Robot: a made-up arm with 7 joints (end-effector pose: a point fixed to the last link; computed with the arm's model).
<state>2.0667 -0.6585 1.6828 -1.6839 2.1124 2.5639 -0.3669</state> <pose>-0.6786 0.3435 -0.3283 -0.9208 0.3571 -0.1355 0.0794</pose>
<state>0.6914 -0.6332 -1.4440 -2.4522 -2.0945 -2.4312 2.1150</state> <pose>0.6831 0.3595 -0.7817 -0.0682 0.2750 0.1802 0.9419</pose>
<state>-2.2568 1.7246 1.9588 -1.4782 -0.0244 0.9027 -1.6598</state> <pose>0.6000 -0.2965 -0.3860 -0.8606 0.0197 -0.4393 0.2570</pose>
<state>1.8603 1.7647 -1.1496 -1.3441 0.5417 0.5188 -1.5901</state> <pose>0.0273 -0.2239 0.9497 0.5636 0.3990 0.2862 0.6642</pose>
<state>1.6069 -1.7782 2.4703 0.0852 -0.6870 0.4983 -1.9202</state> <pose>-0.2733 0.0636 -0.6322 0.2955 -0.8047 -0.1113 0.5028</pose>
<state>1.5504 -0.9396 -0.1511 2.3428 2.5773 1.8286 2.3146</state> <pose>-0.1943 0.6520 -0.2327 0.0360 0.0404 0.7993 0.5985</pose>
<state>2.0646 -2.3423 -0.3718 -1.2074 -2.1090 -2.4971 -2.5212</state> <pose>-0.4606 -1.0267 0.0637 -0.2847 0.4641 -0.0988 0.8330</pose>
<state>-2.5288 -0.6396 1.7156 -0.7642 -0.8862 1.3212 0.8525</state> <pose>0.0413 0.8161 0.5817 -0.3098 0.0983 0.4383 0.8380</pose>
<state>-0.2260 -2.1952 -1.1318 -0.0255 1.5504 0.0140 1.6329</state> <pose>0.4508 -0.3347 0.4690 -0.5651 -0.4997 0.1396 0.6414</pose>
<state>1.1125 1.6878 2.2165 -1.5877 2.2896 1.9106 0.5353</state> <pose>-0.8296 -0.0841 0.5366 -0.2151 -0.0180 0.7810 0.5861</pose>
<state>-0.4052 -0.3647 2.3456 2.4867 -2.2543 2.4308 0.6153</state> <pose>0.3534 0.5885 0.5694 0.3791 0.2053 0.5892 0.6834</pose>
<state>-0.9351 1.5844 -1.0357 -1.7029 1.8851 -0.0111 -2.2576</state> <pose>-0.4217 -0.0750 -0.4842 -0.5355 -0.2626 0.1767 0.7830</pose>
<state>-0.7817 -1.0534 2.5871 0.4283 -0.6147 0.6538 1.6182</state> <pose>0.3830 0.6192 0.3161 0.7263 0.5545 0.3992 0.0751</pose>
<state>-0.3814 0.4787 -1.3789 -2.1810 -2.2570 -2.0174 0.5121</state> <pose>0.2579 0.8750 -0.0198 0.2819 -0.0930 0.0111 0.9549</pose>
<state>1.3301 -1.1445 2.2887 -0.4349 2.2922 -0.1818 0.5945</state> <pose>-0.6243 0.2442 -0.4186 0.0262 0.1188 0.9808 0.1522</pose>
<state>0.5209 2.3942 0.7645 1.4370 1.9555 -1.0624 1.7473</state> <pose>-0.0118 -0.2763 0.3030 0.4321 -0.4029 0.5459 0.5941</pose>
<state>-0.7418 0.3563 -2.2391 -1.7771 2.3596 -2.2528 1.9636</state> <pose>-0.3252 0.6015 -0.2516 0.2268 0.7663 -0.4401 0.4094</pose>
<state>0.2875 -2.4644 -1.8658 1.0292 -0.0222 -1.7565 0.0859</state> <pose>0.4502 -0.4575 0.0323 0.7961 0.3366 -0.1195 0.4886</pose>
